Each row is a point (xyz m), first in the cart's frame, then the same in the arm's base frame.
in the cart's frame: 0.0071 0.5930 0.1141
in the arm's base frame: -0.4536 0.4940 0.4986
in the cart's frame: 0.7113 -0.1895 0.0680
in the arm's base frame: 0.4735 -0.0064 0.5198
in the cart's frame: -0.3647 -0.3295 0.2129
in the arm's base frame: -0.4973 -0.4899 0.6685
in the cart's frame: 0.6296 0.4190 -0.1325
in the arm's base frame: 0.1990 0.5226 0.2707
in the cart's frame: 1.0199 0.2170 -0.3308
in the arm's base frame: 0.6407 0.4500 0.0917
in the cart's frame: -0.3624 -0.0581 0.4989
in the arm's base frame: -0.5956 -0.2135 0.9319
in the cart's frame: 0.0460 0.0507 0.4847
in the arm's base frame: -0.2472 0.0253 0.9117
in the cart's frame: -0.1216 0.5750 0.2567
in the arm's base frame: -0.5734 0.4442 0.6414
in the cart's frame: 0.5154 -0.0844 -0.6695
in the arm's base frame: 0.2781 -0.0277 -0.2250
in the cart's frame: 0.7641 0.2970 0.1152
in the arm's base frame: 0.3584 0.4715 0.5283
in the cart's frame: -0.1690 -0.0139 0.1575
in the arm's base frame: -0.4171 -0.1318 0.5893
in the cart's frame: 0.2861 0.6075 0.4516
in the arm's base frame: -0.2069 0.6264 0.8357
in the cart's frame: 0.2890 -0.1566 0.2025
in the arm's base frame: 0.0604 -0.1080 0.6485
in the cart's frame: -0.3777 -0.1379 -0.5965
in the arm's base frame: -0.5471 -0.3737 -0.1537
